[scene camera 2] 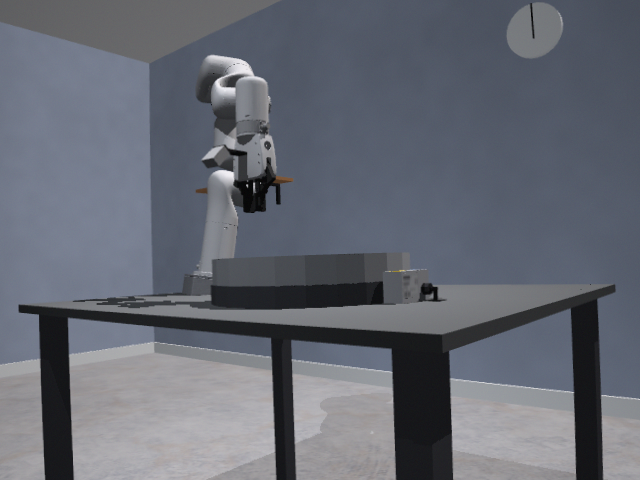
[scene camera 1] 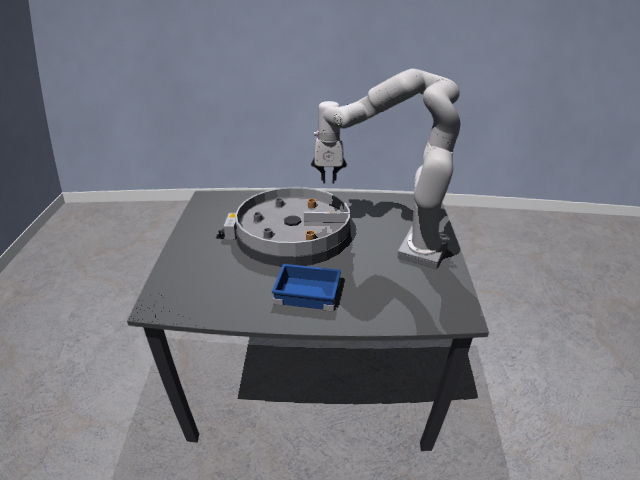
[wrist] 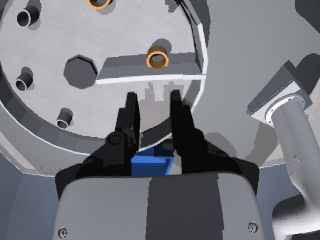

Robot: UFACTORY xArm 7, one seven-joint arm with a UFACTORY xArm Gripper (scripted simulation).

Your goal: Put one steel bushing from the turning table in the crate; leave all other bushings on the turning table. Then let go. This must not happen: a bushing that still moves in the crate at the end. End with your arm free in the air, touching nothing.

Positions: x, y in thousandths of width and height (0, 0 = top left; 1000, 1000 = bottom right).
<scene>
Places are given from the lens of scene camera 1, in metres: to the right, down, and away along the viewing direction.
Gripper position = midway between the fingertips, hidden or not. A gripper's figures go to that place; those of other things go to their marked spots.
gripper (scene camera 1: 513, 380): 0.03, -0.21, 1.71
turning table (scene camera 1: 451, 511): -0.10, 0.02, 1.57
</scene>
